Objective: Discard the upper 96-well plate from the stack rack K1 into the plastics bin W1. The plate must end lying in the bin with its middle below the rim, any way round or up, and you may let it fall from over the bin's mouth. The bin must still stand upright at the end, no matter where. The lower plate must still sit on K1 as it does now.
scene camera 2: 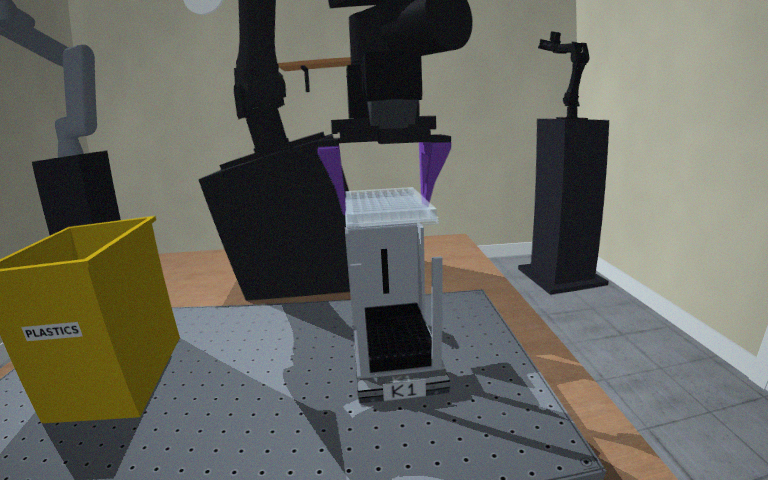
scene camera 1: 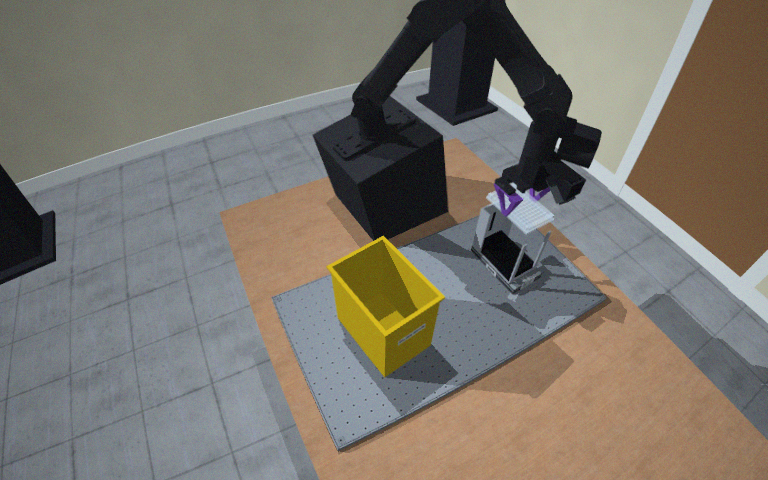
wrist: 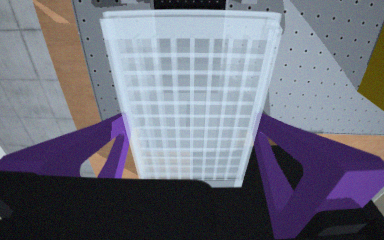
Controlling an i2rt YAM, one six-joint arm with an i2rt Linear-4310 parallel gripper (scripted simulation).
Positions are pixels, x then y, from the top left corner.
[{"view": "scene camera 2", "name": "gripper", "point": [385, 211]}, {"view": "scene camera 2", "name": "yellow plastics bin W1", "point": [92, 337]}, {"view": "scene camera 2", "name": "black plate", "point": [398, 338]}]
